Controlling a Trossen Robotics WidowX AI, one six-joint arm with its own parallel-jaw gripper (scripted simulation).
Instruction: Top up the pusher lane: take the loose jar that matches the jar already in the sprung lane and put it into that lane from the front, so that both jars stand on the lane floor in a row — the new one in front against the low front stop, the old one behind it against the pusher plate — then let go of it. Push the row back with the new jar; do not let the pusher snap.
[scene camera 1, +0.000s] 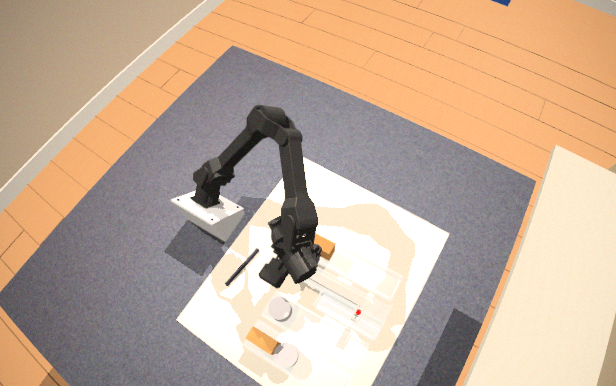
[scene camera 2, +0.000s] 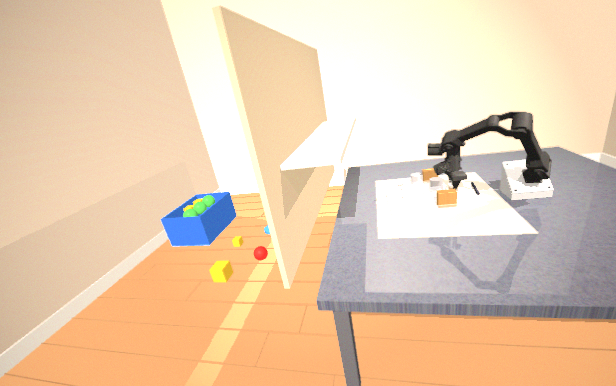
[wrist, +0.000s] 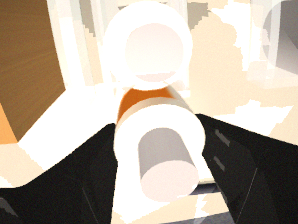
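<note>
I can see my gripper (scene camera 1: 290, 260), and the wrist camera gives me the gripper (wrist: 155, 126) too. There is a white-lidded jar (wrist: 158, 138). I also see another white-lidded jar (wrist: 145, 52).
</note>
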